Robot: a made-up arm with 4 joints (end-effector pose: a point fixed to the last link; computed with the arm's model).
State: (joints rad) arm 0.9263 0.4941 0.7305 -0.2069
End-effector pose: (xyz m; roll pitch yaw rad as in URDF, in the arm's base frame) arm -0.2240 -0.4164 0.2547 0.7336 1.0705 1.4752
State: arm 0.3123 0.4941 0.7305 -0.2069
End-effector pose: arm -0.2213 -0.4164 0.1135 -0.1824 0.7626 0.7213
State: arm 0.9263 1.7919 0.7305 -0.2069
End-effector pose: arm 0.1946 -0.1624 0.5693 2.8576 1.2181 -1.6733
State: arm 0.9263 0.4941 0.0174 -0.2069
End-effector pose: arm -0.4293 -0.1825 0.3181 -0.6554 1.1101 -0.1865
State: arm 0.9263 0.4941 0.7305 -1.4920
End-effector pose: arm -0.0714 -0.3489 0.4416 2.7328 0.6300 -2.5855
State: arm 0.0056 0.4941 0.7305 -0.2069
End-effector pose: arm -0.1884 -0.4164 0.0502 -0.4138 0.5174 0.5816
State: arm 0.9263 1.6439 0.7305 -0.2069
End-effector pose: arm 0.1651 -0.2233 0.5471 2.8031 1.3054 -1.8437
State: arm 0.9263 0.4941 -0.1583 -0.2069
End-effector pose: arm -0.4657 -0.1129 0.3042 -0.8406 0.9923 -0.4407
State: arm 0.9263 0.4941 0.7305 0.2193
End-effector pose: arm -0.2324 -0.3849 0.1725 0.4372 0.7098 1.1016
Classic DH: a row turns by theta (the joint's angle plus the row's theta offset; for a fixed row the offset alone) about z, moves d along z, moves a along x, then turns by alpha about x. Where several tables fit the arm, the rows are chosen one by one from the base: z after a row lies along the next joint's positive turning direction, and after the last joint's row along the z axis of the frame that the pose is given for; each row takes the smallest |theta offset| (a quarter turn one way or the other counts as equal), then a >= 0, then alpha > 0; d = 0 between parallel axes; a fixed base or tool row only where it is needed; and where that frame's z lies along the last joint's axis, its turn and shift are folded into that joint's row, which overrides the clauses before.
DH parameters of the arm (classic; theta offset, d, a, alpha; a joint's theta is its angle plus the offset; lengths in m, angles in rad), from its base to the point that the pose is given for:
base (fixed): 0 0.1883 0 -1.5708
joint 1: 1.5708 0.0558 0.0448 -1.5708
joint 2: 1.5708 -0.0819 0.0045 -1.5708
joint 3: -1.5708 -0.1361 0.3249 -1.5708
joint 4: 0 0.0931 0.0827 1.5708
tool (fixed): 3.1416 -0.192 0 0

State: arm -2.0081 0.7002 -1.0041 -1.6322
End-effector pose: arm 0.4045 0.3172 0.0780 1.2771 -0.3126 -0.6871
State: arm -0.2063 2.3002 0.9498 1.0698
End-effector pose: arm -0.0227 -0.0231 0.5089 -1.3987 0.9272 0.7155
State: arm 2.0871 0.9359 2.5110 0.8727
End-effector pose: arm -0.3193 -0.2430 -0.0023 2.9330 -0.3874 1.1407
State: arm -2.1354 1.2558 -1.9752 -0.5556
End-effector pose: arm 0.3946 -0.0359 0.6651 2.3442 0.6339 -1.9664
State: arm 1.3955 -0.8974 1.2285 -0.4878
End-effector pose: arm -0.5883 -0.0445 0.0782 1.5694 0.2316 1.1423
